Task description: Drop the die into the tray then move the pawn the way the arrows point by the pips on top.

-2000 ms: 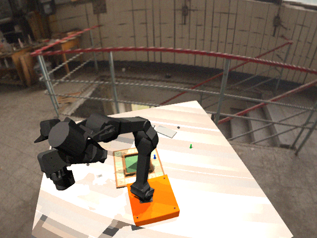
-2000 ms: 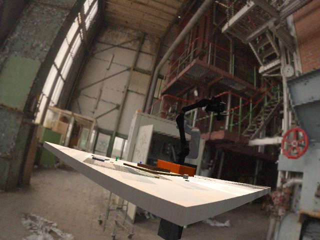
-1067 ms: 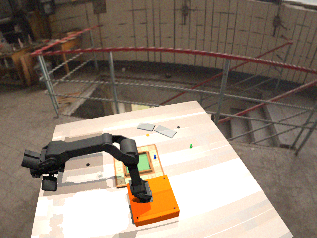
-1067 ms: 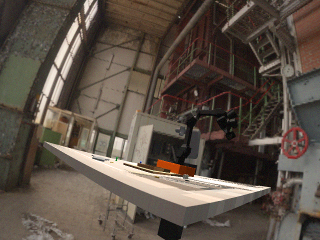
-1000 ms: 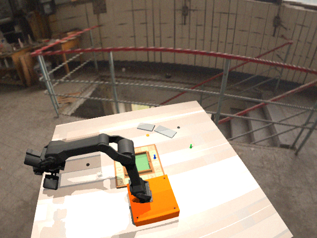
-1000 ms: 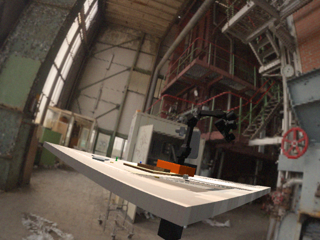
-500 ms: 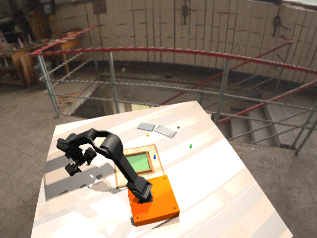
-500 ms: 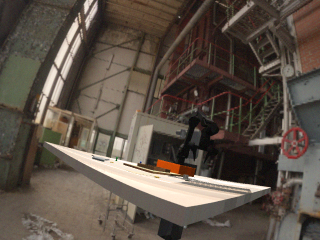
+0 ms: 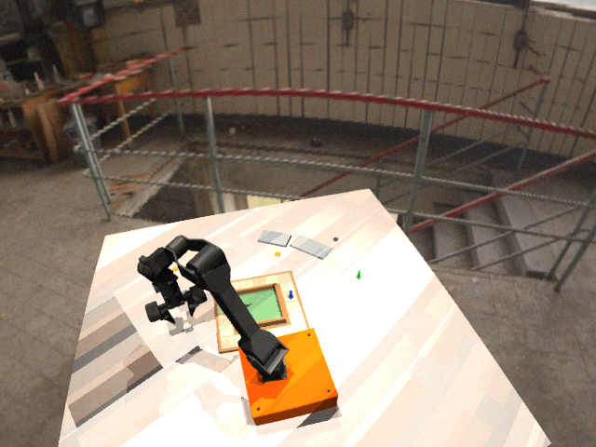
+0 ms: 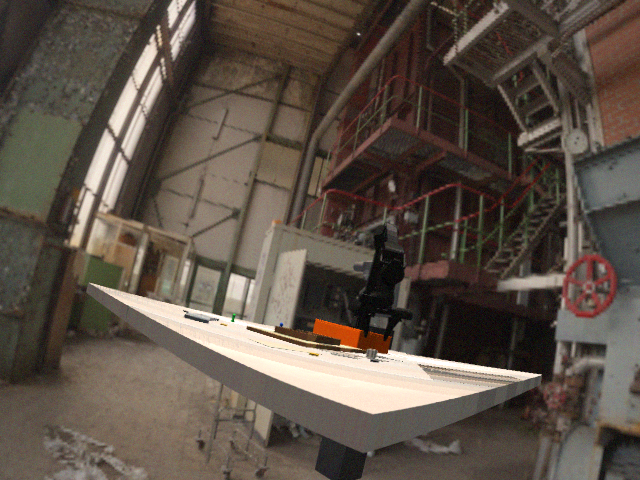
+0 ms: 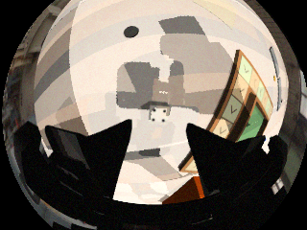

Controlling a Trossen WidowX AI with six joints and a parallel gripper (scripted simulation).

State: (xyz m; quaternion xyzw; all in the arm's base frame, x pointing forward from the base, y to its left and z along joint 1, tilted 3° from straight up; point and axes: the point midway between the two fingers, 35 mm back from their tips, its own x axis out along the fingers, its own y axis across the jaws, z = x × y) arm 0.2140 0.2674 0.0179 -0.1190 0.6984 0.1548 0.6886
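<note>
My gripper tip is now 4 cm above the die. From my gripper tip the other things lie so: green pawn (14 cm ahead, 60 cm to the right, 4 cm below); then blue pawn (9 cm ahead, 35 cm to the right, 3 cm below).
</note>
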